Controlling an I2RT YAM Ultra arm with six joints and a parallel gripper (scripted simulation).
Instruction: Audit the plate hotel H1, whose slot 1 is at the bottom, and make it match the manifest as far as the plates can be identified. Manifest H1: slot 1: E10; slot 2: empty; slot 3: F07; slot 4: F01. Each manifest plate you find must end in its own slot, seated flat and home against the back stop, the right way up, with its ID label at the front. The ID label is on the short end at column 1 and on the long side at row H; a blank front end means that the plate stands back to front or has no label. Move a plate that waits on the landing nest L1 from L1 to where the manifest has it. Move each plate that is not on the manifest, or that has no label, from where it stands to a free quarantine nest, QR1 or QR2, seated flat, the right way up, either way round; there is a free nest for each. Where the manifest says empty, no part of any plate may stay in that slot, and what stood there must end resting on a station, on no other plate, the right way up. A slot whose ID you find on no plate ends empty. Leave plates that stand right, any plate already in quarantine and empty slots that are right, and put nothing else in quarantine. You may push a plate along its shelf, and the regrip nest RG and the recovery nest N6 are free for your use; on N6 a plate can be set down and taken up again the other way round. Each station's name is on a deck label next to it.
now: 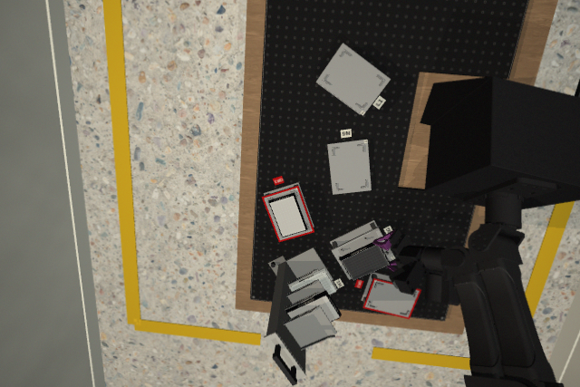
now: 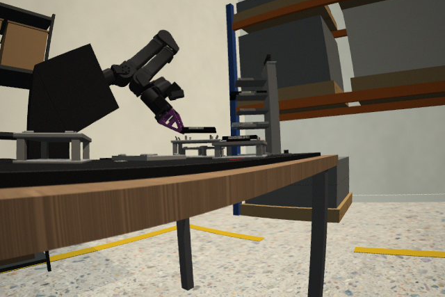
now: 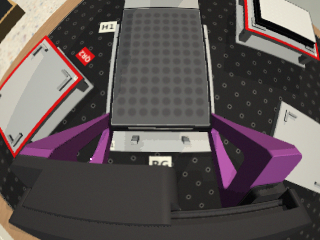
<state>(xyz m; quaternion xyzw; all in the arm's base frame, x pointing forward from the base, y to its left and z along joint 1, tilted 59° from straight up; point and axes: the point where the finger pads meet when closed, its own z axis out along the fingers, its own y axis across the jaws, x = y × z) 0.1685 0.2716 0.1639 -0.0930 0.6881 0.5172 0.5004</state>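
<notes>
My hand is 4 cm short of the regrip nest RG, 4 cm to the right of it and 4 cm above it. Also, from my hand: quarantine nest QR2: 9 cm behind, 19 cm to the left, 6 cm below; H1 deck label: 8 cm ahead, 20 cm to the left, 10 cm below; white well plate: 18 cm ahead, 15 cm to the left, 1 cm above.
</notes>
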